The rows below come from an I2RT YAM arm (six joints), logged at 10 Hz.
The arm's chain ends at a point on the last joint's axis. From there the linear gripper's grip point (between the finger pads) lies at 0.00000 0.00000 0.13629 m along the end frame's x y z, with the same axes.
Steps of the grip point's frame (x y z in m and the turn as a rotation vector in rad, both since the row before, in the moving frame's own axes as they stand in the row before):
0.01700 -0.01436 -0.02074 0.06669 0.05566 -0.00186
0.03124 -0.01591 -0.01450 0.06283 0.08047 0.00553
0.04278 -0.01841 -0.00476 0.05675 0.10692 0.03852
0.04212 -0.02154 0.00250 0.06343 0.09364 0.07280
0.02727 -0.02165 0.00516 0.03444 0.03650 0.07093
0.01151 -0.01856 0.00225 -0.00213 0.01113 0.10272
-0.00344 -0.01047 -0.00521 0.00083 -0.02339 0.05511
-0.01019 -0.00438 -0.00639 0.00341 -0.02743 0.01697
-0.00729 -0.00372 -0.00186 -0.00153 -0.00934 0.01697
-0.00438 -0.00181 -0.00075 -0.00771 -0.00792 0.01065
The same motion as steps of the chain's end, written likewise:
0.00943 -0.00528 -0.02023 0.06669 0.05566 -0.00186
0.02027 -0.00739 -0.01379 0.06283 0.08047 0.00553
0.02810 -0.01098 -0.00376 0.05675 0.10692 0.03852
0.02908 -0.01339 0.00337 0.06343 0.09364 0.07280
0.02214 -0.01714 0.00533 0.03444 0.03650 0.07093
0.01001 -0.01893 0.00226 -0.00213 0.01113 0.10272
-0.00026 -0.01027 -0.00517 0.00083 -0.02339 0.05511
-0.00646 -0.00388 -0.00634 0.00341 -0.02743 0.01697
-0.00602 -0.00392 -0.00185 -0.00153 -0.00934 0.01697
-0.00330 -0.00286 -0.00074 -0.00771 -0.00792 0.01065

